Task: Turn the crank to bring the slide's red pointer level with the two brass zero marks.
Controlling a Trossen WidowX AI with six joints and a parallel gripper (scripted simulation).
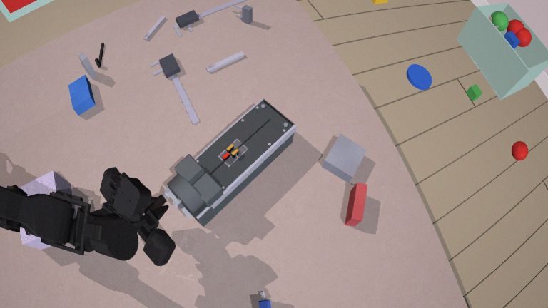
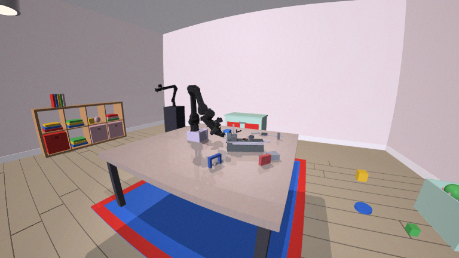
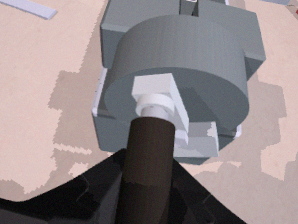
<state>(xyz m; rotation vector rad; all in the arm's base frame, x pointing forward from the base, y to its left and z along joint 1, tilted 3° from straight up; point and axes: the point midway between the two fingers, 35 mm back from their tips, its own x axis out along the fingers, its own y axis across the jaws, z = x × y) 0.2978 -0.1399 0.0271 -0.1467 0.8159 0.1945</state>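
The dark brown crank handle is 2 cm behind my gripper tip and 2 cm above it. Also, from my gripper tip: red pointer 15 cm ahead, 2 cm to the left, 1 cm below; red block 32 cm ahead, 18 cm to the right, 7 cm below; grey block 36 cm ahead, 8 cm to the right, 8 cm below.
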